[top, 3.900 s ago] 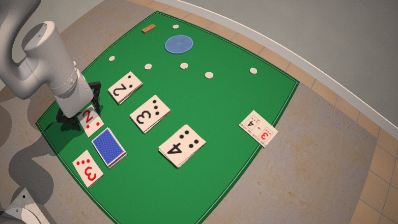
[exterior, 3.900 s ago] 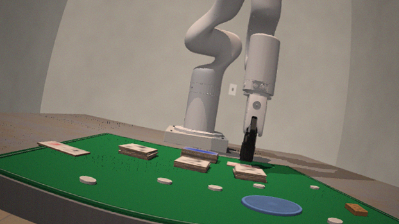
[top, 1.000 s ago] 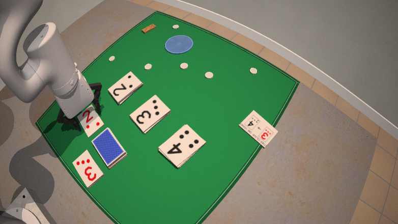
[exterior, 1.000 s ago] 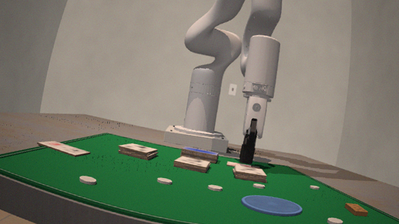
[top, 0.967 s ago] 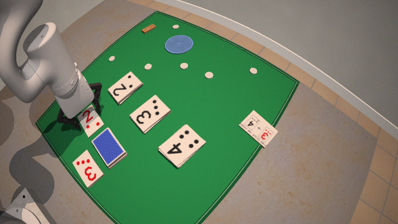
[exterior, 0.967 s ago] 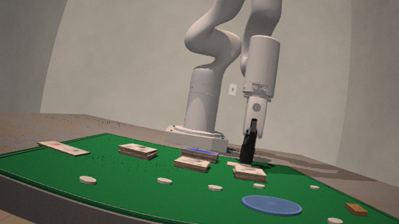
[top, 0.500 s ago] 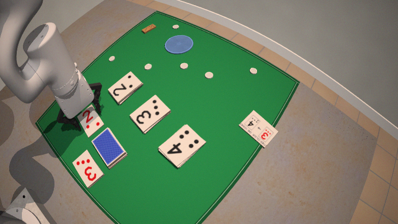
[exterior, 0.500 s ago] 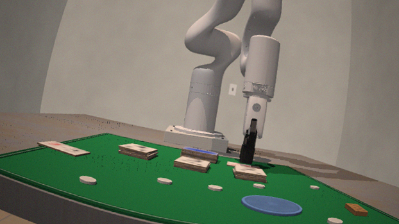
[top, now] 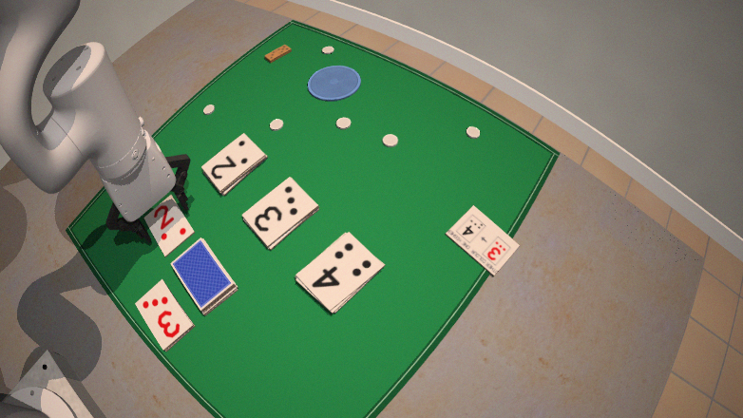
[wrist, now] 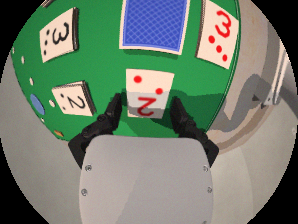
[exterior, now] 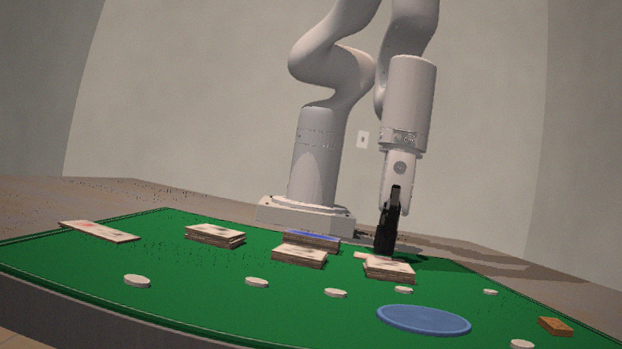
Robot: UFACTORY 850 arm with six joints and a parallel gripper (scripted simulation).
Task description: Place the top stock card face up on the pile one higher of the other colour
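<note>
The card is 30 mm below my hand. Also, from my hand: green card cloth (150 mm ahead, 130 mm to the right, 40 mm below).
</note>
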